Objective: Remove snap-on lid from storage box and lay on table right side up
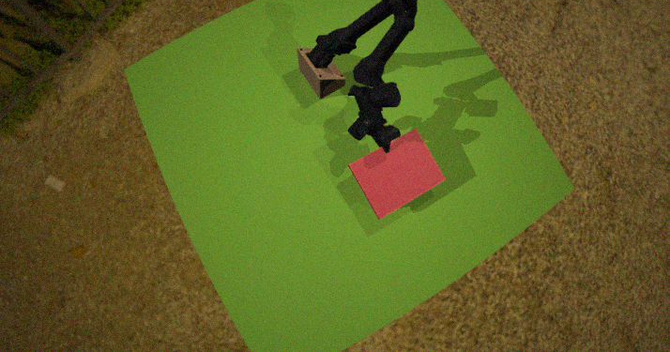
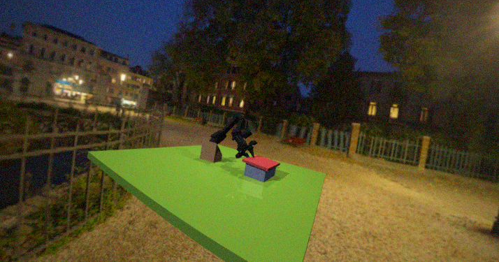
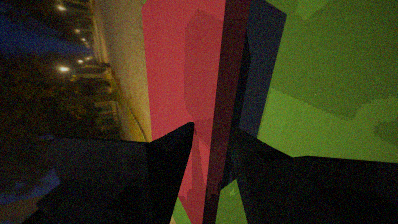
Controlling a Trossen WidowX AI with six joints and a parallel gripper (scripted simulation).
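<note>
Right now the red lid is 80 mm ahead of my gripper tip. From my gripper tip the other things lie so: storage box (80 mm ahead, 50 mm below).
</note>
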